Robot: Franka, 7 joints.
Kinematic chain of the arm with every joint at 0, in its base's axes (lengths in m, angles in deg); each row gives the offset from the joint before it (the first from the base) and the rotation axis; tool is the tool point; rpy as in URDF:
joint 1: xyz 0 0 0.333 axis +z
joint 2: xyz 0 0 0 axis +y
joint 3: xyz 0 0 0.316 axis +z
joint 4: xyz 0.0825 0 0 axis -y
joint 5: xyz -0.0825 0 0.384 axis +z
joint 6: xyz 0 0 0 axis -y
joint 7: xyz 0.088 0 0 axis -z
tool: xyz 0 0 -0.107 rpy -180 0 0
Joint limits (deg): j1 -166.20..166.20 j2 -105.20..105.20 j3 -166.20..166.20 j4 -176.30..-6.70 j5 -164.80..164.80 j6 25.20..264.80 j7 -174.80..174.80
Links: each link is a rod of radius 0.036 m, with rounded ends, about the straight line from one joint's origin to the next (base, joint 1, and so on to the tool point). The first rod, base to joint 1, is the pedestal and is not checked.
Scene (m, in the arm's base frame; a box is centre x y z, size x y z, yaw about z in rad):
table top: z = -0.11
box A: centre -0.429 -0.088 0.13 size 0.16 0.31 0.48 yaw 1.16
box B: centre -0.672 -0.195 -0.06 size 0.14 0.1 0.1 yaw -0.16
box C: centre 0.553 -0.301 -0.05 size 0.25 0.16 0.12 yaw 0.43
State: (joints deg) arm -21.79 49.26 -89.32 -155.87 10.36 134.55 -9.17
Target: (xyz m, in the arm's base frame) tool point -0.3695 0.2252 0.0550
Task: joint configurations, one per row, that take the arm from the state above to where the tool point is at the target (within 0.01 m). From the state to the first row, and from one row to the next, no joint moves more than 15 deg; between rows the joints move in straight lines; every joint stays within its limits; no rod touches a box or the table.
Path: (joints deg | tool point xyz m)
1: -28.17 40.91 -101.65 -149.33 10.64 144.13 1.53 | -0.3060 -0.3103 0.3249
2: -34.55 32.56 -113.97 -142.78 10.91 153.71 12.24 | -0.4046 -0.2585 0.4182
3: -40.93 24.21 -126.30 -136.24 11.19 163.29 22.94 | -0.4892 -0.1373 0.5023
4: -47.30 15.86 -138.63 -129.69 11.47 172.88 33.65 | -0.5300 0.0379 0.5629
5: -53.68 7.51 -150.95 -123.15 11.75 182.46 44.35 | -0.5062 0.2368 0.5939
6: -54.61 -3.48 -152.71 -126.40 11.82 173.57 30.97 | -0.5109 0.2854 0.4462
7: -55.54 -14.47 -154.46 -129.64 11.90 164.67 17.59 | -0.4866 0.2983 0.2981
8: -56.47 -25.46 -156.22 -132.89 11.98 155.78 4.21 | -0.4373 0.2767 0.1637
9: -57.40 -36.45 -157.97 -136.13 12.06 146.89 -9.17 | -0.3695 0.2252 0.0550

